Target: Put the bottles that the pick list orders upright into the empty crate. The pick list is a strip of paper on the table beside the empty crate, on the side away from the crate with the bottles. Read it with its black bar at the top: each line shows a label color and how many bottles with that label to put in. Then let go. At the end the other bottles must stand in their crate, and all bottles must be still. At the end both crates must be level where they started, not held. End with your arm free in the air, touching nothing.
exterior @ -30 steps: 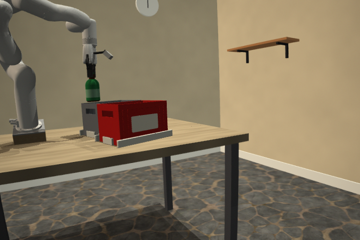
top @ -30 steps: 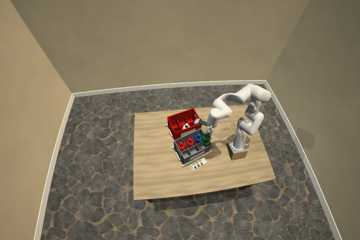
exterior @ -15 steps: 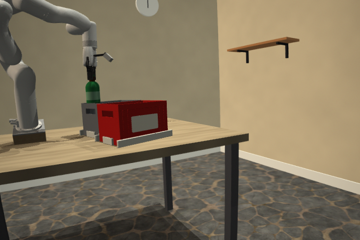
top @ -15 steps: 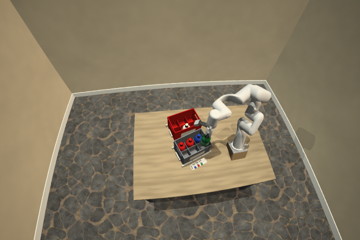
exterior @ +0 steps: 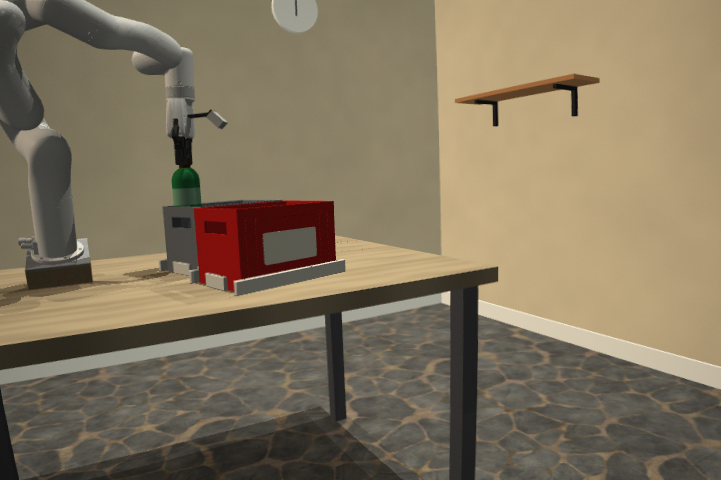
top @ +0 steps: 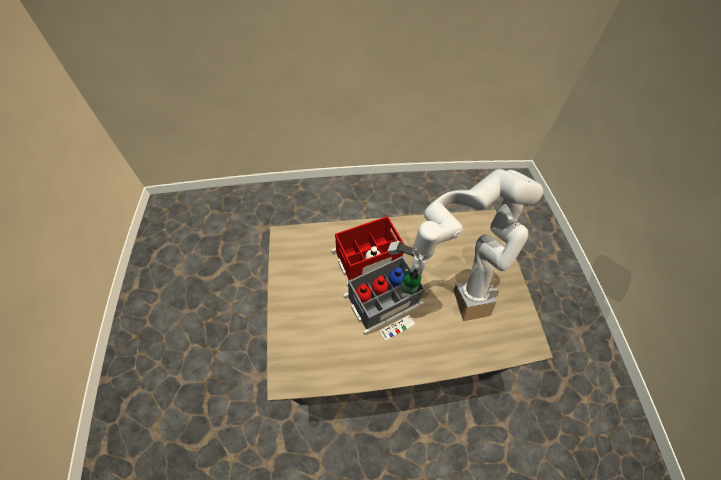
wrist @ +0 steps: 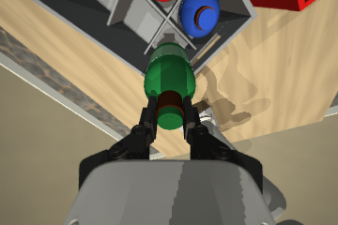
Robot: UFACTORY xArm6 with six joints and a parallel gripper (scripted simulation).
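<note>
The green-label bottle lies 70 mm below my hand. The rest, counted from my hand: white-label bottle: 220 mm below, 180 mm to the right, 150 mm ahead; grey crate: 220 mm below, 100 mm ahead, 10 mm to the left; blue bottle: 220 mm below, 80 mm to the right, 40 mm ahead.
</note>
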